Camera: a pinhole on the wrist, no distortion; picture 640 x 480 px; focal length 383.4 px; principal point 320.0 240.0 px. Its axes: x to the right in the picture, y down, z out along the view. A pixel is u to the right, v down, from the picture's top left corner.
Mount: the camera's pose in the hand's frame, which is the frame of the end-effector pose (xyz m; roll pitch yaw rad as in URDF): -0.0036 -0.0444 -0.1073 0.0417 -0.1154 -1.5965
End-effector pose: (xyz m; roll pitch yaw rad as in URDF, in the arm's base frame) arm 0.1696 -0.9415 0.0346 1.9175 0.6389 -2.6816
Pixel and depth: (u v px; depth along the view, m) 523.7 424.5 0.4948
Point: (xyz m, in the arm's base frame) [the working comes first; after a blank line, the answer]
In the camera's frame: 0.2629 0.2381 0.4948

0.0850 -0.6344 -0.3963
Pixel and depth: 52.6 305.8 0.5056
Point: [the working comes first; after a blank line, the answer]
In the camera's frame: -0.3526 0.0868 0.5056

-0.2039 -0.6138 0.1676
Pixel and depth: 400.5 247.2 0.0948
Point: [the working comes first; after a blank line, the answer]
In the camera's frame: 0.0199 0.0018 0.0948

0.2112 -0.9524 0.0010
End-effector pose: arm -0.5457 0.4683 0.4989 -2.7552 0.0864 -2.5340
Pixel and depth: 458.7 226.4 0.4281
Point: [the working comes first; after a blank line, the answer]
In the camera's frame: 0.1549 -0.0152 0.4281

-0.3452 0.2869 0.2490
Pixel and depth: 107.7 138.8 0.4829
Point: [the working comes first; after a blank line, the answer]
In the camera's frame: -0.2674 -0.1275 0.4829

-0.4751 0.6789 0.0962
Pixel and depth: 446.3 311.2 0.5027
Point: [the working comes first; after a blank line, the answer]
In the camera's frame: 0.1656 0.0934 0.5027

-0.4067 0.2027 0.1679
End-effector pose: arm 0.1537 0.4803 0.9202 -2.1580 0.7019 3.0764
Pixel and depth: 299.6 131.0 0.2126
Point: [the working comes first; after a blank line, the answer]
In the camera's frame: -0.0113 -0.0604 0.2126

0.2346 0.3877 0.9290
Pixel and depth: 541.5 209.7 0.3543
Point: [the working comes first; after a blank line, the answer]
In the camera's frame: 0.2047 -0.0280 0.3543

0.1550 0.1433 0.9709
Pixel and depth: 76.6 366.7 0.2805
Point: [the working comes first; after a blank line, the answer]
In the camera's frame: -0.1781 0.0927 0.2805

0.2308 0.4370 0.6978
